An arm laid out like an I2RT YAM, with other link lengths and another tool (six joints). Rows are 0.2 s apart.
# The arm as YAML. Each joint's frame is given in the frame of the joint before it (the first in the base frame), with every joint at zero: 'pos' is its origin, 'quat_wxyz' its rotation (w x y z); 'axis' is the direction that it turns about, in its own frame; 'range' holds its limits. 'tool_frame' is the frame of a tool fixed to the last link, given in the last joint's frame.
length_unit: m
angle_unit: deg
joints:
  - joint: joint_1
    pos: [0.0, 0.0, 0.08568]
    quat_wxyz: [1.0, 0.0, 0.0, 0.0]
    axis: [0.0, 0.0, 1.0]
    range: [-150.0, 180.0]
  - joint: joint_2
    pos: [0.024, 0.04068, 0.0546]
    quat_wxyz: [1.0, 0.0, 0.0, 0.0]
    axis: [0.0, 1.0, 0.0]
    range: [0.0, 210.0]
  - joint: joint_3
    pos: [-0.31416, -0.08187, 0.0]
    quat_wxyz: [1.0, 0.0, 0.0, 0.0]
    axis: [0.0, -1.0, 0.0]
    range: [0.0, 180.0]
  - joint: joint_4
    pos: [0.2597, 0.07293, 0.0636]
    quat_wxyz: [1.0, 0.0, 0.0, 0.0]
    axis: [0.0, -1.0, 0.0]
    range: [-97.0, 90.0]
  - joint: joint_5
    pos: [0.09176, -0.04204, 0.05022]
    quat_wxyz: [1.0, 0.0, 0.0, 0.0]
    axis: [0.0, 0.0, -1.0]
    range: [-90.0, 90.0]
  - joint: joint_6
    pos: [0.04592, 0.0, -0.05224]
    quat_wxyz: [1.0, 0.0, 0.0, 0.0]
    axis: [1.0, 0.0, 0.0]
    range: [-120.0, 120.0]
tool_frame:
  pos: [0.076, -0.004, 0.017]
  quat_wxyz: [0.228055, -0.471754, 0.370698, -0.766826]
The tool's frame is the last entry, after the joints.
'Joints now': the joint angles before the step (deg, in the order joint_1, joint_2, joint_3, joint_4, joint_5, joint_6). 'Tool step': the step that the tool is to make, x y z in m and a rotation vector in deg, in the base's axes. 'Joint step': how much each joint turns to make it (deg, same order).
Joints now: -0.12 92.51 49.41 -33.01 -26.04 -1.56
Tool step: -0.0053 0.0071 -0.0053 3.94 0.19 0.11
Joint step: 0.00 0.00 -2.22 2.47 -3.85 0.96
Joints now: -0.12 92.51 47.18 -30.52 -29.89 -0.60
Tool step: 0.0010 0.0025 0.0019 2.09 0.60 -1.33
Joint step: -0.02 -0.01 0.00 0.45 -1.70 2.07
